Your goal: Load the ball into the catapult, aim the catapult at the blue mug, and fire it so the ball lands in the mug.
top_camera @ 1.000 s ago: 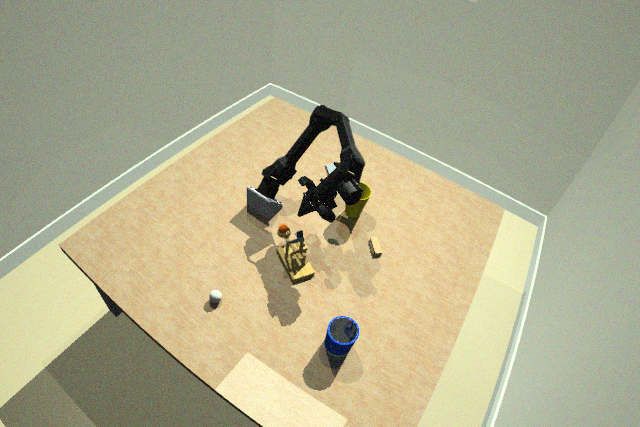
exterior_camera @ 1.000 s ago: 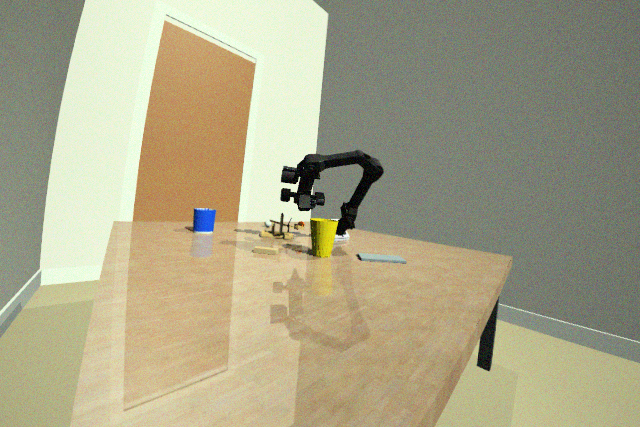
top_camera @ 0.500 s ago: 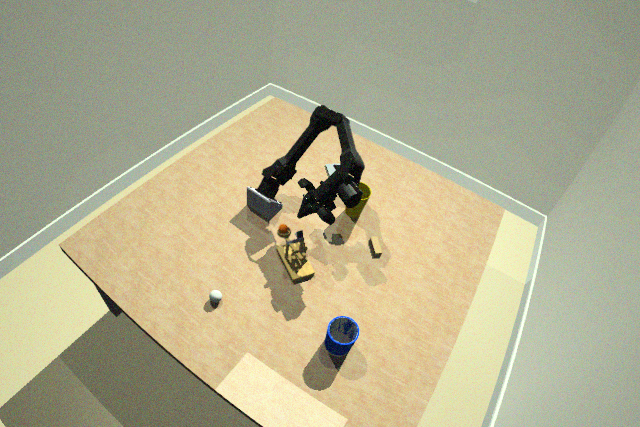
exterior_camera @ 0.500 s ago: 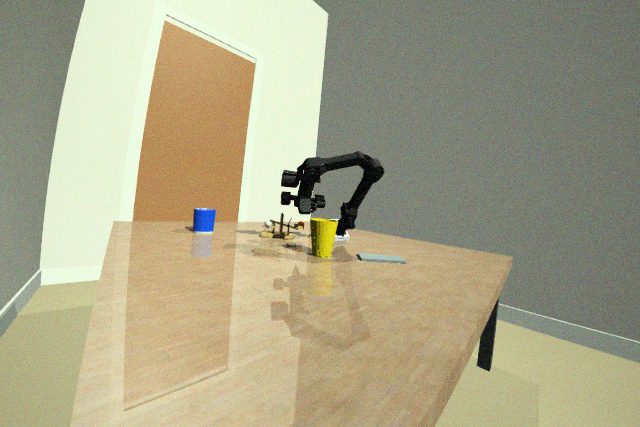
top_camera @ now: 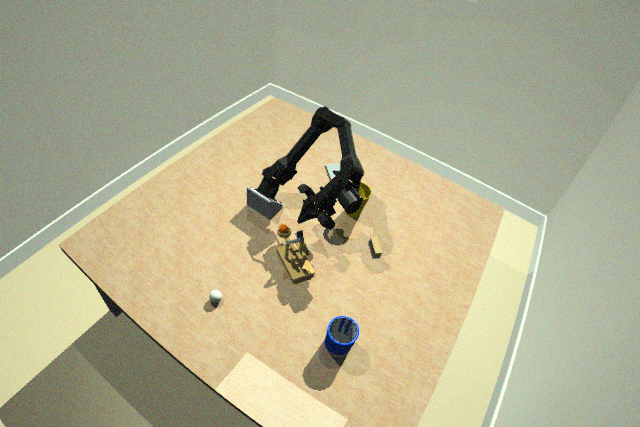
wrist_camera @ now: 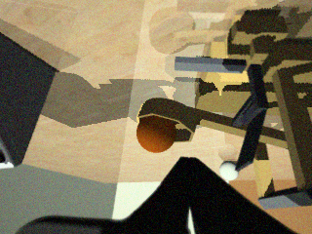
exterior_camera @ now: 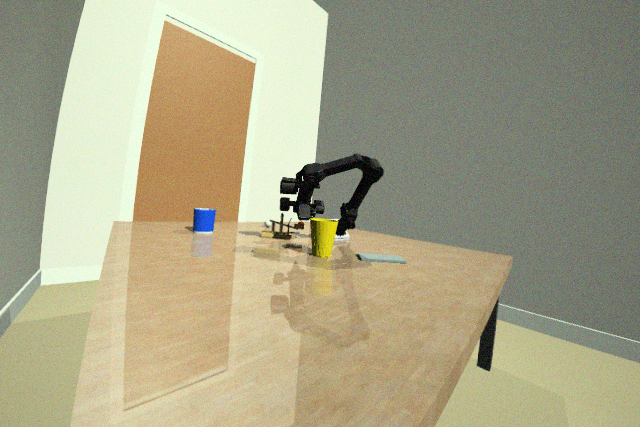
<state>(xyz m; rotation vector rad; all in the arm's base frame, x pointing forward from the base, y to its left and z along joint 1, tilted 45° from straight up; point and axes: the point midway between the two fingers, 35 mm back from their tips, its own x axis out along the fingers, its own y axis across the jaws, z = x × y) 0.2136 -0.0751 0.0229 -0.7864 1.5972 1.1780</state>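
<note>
Now: gripper tip 40 mm past the orange ball, 30 mm to the left of it and 30 mm above it. Round my gripper tip: wooden catapult (30 mm ahead, 40 mm to the right, 40 mm below); then yellow cup (80 mm ahead, 260 mm to the left, 70 mm below); then wooden block (240 mm ahead, 170 mm to the left, 90 mm below).
</note>
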